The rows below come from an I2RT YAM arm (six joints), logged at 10 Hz.
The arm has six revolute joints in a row. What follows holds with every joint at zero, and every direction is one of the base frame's. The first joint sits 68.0 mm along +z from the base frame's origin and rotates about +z. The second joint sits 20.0 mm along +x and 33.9 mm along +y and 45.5 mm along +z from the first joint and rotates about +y. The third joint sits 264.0 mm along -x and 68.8 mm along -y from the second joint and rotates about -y. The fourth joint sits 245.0 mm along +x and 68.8 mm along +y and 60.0 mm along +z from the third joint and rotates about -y. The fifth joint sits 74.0 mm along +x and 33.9 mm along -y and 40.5 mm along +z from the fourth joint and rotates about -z. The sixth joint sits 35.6 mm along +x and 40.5 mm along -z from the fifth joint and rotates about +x. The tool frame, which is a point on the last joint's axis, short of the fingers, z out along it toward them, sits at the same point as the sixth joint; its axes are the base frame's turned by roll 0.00, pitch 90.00 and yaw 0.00 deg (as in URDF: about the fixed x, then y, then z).
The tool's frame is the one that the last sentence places.
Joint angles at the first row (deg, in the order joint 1, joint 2, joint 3, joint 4, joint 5, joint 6):
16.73, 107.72, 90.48, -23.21, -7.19, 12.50
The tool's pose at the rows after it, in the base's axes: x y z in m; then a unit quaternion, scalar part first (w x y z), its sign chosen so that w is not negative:
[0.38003 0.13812 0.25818 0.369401 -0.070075 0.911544 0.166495]
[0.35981 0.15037 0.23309 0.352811 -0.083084 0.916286 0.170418]
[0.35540 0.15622 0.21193 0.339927 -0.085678 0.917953 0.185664]
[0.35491 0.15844 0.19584 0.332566 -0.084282 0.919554 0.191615]
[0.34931 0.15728 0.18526 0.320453 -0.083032 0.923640 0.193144]
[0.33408 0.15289 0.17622 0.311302 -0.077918 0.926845 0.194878]
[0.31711 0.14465 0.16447 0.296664 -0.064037 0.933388 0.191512]
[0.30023 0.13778 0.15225 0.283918 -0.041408 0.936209 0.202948]
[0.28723 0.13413 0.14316 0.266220 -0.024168 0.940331 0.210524]
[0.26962 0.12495 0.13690 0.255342 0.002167 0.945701 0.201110]
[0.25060 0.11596 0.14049 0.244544 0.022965 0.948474 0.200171]
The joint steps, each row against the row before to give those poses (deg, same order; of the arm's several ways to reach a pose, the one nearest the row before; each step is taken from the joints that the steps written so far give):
2.64, -5.76, -11.32, 3.44, 0.32, 1.10
2.73, -1.59, -7.21, 3.98, 0.49, 0.83
0.91, 1.14, -3.43, 3.83, -1.42, 1.16
0.28, 1.46, -1.94, 2.87, -0.60, 0.67
0.13, 0.02, -2.18, 0.91, -0.44, 0.40
0.31, -2.12, -4.63, 1.62, -0.08, 0.92
-0.09, -2.25, -5.18, 1.19, 0.29, 1.41
0.00, -2.03, -5.43, 2.74, -0.76, 3.01
0.27, -1.24, -3.48, 0.89, -0.69, 2.50
-0.09, -2.97, -4.48, -0.02, 1.36, 2.51
-0.07, -5.01, -3.62, -2.45, 0.28, 2.26

